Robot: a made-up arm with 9 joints.
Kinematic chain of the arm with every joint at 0, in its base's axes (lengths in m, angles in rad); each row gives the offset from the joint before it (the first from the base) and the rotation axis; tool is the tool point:
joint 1: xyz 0 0 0.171 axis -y
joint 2: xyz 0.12 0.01 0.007 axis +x
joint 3: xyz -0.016 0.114 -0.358 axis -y
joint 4: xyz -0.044 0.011 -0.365 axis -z
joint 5: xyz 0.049 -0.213 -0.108 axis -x
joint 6: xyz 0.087 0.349 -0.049 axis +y
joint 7: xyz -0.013 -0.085 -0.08 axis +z
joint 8: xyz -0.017 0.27 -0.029 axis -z
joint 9: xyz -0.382 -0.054 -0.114 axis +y
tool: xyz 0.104 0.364 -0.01
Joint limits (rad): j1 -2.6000..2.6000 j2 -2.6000..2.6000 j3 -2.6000..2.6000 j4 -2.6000..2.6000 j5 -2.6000..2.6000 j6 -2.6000..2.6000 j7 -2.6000..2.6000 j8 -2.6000..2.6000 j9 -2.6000..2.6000
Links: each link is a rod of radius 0.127 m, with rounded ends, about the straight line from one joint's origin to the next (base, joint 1, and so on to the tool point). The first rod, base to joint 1, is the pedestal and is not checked.
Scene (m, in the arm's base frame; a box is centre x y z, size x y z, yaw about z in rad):
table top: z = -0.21
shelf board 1: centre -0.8 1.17 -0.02 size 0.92 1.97 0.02 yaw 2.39
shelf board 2: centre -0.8 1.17 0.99 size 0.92 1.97 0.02 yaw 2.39
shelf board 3: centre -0.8 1.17 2 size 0.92 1.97 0.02 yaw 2.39
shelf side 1: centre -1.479 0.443 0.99 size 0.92 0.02 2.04 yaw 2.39
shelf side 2: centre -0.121 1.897 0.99 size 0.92 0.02 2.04 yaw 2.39
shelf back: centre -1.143 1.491 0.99 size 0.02 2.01 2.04 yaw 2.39
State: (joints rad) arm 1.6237 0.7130 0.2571 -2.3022 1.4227 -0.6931 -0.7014 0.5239 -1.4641
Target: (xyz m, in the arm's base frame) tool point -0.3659 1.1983 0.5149
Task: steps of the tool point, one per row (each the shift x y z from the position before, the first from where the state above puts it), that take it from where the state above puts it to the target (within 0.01 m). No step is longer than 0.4 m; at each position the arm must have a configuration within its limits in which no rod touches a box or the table.
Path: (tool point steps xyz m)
1: -0.1676 -0.0050 -0.1524
2: -0.2619 -0.0380 -0.0568
3: -0.2850 -0.1090 0.0562
4: -0.2304 -0.2020 0.1430
5: -0.1135 -0.2856 0.1716
6: -0.1562 0.1646 -0.0041
7: -0.1697 0.1400 0.0041

